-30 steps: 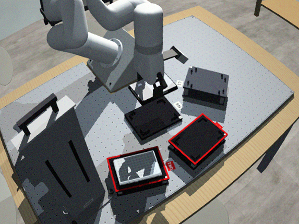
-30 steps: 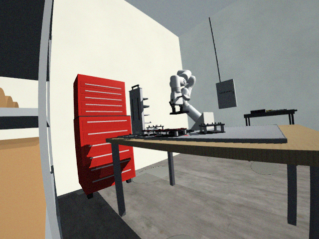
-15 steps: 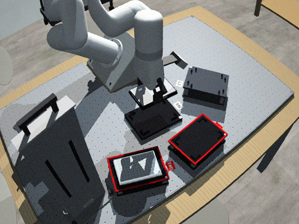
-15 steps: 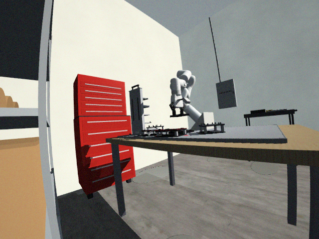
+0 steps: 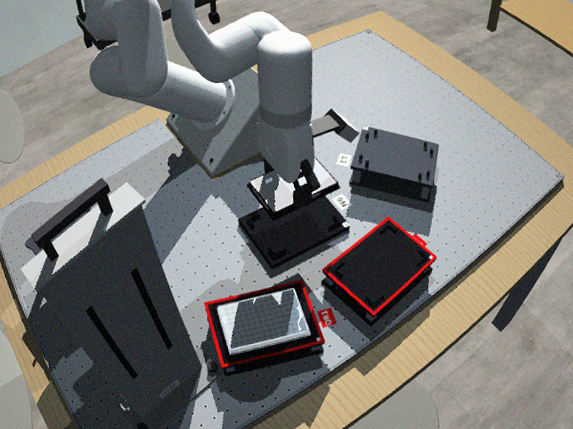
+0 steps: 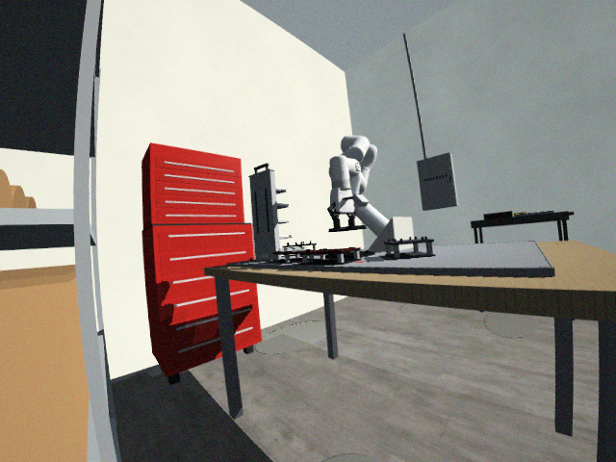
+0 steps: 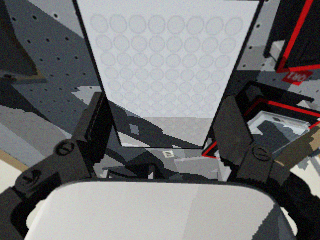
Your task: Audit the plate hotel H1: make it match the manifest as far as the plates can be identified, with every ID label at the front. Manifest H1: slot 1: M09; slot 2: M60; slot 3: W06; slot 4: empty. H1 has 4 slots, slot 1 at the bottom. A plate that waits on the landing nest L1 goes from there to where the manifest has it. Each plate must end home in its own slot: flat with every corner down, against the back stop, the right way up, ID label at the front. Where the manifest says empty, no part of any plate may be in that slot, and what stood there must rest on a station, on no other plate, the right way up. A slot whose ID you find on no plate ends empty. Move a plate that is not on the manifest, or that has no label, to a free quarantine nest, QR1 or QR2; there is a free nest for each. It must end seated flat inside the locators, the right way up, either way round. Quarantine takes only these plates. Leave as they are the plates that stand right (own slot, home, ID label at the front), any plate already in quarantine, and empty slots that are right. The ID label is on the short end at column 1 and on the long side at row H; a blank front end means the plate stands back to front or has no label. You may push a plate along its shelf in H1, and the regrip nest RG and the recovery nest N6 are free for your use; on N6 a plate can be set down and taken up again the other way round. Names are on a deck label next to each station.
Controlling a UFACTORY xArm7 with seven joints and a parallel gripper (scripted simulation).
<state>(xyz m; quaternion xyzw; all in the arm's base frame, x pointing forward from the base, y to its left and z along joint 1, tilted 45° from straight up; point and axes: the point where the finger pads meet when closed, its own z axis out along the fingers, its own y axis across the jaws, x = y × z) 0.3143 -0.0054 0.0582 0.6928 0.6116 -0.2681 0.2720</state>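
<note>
The black nest N6 lies 10 mm to the left of my hand and 120 mm below it. Also, from my hand: deck label 70 mm behind, 190 mm to the left, 120 mm below; white well plate 150 mm ahead, 160 mm to the right, 80 mm below; dark-framed plate 10 mm to the left, 10 mm below.
</note>
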